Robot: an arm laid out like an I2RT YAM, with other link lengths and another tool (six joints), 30 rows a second.
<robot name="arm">
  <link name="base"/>
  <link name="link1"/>
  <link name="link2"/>
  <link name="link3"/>
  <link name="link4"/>
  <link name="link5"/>
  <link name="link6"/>
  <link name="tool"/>
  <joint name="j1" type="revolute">
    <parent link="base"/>
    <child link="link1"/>
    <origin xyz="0 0 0.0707"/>
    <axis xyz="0 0 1"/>
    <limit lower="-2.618" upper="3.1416"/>
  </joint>
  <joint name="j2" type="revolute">
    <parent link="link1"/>
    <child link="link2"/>
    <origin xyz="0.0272 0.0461 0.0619"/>
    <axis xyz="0 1 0"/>
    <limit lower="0" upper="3.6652"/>
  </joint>
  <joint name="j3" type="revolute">
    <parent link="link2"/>
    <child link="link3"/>
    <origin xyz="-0.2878 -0.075 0"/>
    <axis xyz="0 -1 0"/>
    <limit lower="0" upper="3.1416"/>
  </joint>
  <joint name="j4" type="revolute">
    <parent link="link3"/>
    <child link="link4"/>
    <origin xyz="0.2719 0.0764 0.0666"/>
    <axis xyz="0 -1 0"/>
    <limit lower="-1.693" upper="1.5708"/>
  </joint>
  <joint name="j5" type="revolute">
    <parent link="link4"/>
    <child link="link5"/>
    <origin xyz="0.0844 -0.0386 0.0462"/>
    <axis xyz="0 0 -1"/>
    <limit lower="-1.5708" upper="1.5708"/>
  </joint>
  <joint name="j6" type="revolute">
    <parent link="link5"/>
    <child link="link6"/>
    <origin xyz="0.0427 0 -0.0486"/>
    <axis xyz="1 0 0"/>
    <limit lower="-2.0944" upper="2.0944"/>
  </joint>
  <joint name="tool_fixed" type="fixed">
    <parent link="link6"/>
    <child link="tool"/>
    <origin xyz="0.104 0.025 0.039" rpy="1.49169 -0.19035 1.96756"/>
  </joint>
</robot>
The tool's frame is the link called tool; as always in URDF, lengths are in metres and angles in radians.
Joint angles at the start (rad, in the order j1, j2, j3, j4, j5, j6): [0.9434 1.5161 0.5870 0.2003 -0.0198 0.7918]
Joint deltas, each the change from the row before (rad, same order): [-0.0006 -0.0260 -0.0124 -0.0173 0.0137 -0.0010]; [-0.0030 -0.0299 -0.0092 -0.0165 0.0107 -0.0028]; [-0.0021 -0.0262 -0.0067 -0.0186 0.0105 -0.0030]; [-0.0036 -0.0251 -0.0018 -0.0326 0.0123 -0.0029]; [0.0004 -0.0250 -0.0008 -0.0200 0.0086 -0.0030]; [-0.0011 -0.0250 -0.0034 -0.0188 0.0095 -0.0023]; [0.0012 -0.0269 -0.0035 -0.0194 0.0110 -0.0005]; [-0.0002 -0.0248 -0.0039 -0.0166 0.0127 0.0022]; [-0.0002 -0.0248 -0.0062 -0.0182 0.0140 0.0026]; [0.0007 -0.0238 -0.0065 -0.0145 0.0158 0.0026]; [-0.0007 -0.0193 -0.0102 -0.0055 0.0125 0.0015]
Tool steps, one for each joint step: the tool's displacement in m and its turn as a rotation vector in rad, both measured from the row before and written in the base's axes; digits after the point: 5 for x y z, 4 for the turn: [-0.00149 -0.00583 0.00179 -0.0088 -0.0058 -0.0101]; [-0.00049 -0.00526 0.00467 -0.0020 -0.0099 -0.0091]; [-0.00062 -0.00471 0.00371 -0.0047 -0.0080 -0.0079]; [-0.00018 -0.00556 0.00248 -0.0137 -0.0028 -0.0108]; [-0.00090 -0.00283 0.00529 -0.0014 -0.0089 -0.0040]; [-0.00070 -0.00385 0.00432 -0.0026 -0.0081 -0.0066]; [-0.00134 -0.00366 0.00477 -0.0014 -0.0085 -0.0067]; [-0.00052 -0.00412 0.00428 -0.0004 -0.0081 -0.0112]; [-0.00088 -0.00496 0.00285 -0.0039 -0.0062 -0.0124]; [-0.00078 -0.00465 0.00303 -0.0026 -0.0086 -0.0129]; [-0.00061 -0.00444 0.00143 -0.0012 -0.0079 -0.0111]
